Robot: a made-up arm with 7 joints.
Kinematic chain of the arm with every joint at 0, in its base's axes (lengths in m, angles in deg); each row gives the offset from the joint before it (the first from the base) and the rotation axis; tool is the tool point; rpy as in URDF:
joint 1: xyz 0 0 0.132 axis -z
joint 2: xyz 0 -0.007 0.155 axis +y
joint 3: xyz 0 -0.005 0.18 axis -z
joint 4: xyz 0 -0.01 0.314 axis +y
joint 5: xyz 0 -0.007 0.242 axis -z
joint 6: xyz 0 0 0.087 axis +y
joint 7: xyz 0 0 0.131 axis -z
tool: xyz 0 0 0 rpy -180 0 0
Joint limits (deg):
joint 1: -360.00..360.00
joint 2: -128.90..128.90
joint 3: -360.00..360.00
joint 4: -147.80..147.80
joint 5: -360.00..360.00
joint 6: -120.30..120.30
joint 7: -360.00..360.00
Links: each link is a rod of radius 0.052 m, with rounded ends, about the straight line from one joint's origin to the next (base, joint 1, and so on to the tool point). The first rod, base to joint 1, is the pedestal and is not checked.
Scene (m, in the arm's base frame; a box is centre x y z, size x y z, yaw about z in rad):
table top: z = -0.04
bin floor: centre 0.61 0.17 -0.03 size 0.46 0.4 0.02 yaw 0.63
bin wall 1: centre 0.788 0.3 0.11 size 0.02 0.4 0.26 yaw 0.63
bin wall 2: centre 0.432 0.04 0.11 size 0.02 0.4 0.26 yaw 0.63
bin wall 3: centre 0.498 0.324 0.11 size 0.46 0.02 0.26 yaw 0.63
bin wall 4: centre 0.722 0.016 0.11 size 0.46 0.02 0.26 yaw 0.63
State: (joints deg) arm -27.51 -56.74 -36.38 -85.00 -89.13 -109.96 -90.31
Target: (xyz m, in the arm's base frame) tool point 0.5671 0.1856 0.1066
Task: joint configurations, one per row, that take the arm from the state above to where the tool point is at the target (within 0.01 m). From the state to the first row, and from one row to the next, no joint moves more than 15 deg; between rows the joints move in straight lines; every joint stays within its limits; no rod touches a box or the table.
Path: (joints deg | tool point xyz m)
1: -13.76 -55.71 -28.03 -85.41 -88.76 -107.19 -90.31 | -0.4512 -0.3921 0.4209
2: -0.01 -54.69 -19.68 -85.82 -88.39 -104.43 -90.31 | -0.5508 -0.2471 0.3952
3: 13.74 -53.66 -11.34 -86.23 -88.02 -101.66 -90.31 | -0.6035 -0.0725 0.3733
4: 27.49 -52.64 -2.99 -86.64 -87.65 -98.90 -90.31 | -0.5995 0.1156 0.3557
5: 41.23 -51.61 5.36 -87.05 -87.28 -96.13 -90.31 | -0.5350 0.2973 0.3435
6: 54.98 -50.59 13.71 -87.46 -86.91 -93.37 -90.31 | -0.4136 0.4521 0.3370
7: 68.73 -49.56 22.06 -87.87 -86.54 -90.60 -90.31 | -0.2462 0.5611 0.3368
8: 82.48 -48.54 30.40 -88.28 -86.17 -87.84 -90.31 | -0.0505 0.6100 0.3430
9: 96.23 -47.51 38.75 -88.68 -85.80 -85.07 -90.31 | 0.1514 0.5916 0.3558
10: 109.98 -46.49 47.10 -89.09 -85.43 -82.31 -90.31 | 0.3357 0.5069 0.3749
11: 123.73 -45.46 55.45 -89.50 -85.06 -79.54 -90.31 | 0.4801 0.3657 0.3999
12: 137.48 -44.44 63.79 -89.91 -84.69 -76.78 -90.31 | 0.5671 0.1856 0.4302
13: 139.21 -59.28 59.63 -89.71 -84.91 -74.21 -90.31 | 0.5850 0.2002 0.2703
14: 140.94 -74.12 55.47 -89.50 -85.13 -71.64 -90.31 | 0.5671 0.1856 0.1066

